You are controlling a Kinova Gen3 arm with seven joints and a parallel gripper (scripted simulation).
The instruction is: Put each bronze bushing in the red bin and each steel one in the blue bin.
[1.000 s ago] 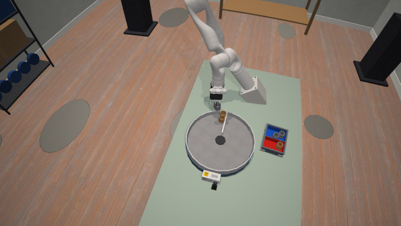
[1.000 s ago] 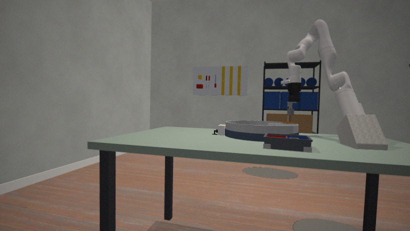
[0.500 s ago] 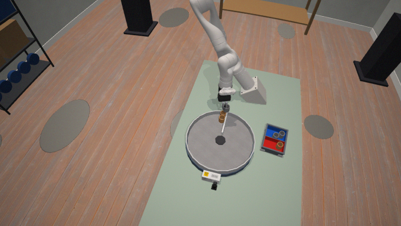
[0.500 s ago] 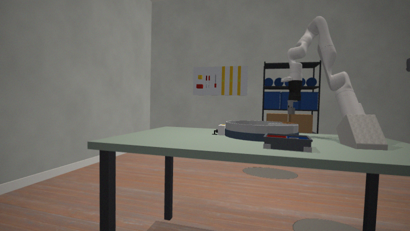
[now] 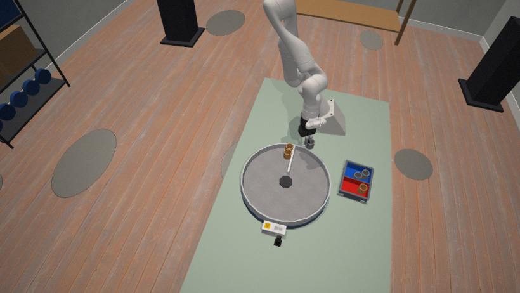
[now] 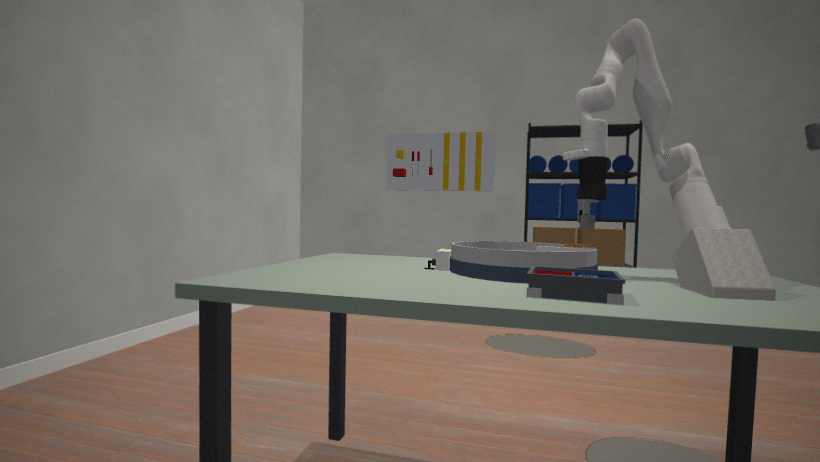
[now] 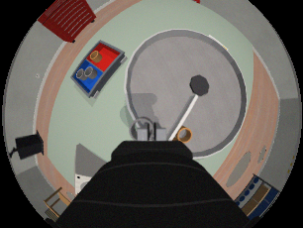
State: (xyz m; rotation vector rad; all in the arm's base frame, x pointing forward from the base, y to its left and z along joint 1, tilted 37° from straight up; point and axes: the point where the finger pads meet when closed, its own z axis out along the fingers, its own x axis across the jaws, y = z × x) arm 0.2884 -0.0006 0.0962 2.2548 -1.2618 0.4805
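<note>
Now: hand 280 mm to the right of the two-part bin, 150 mm above it and 70 mm short of it. Also, from my hand: grey turntable 160 mm ahead, 120 mm below, 70 mm to the right.
</note>
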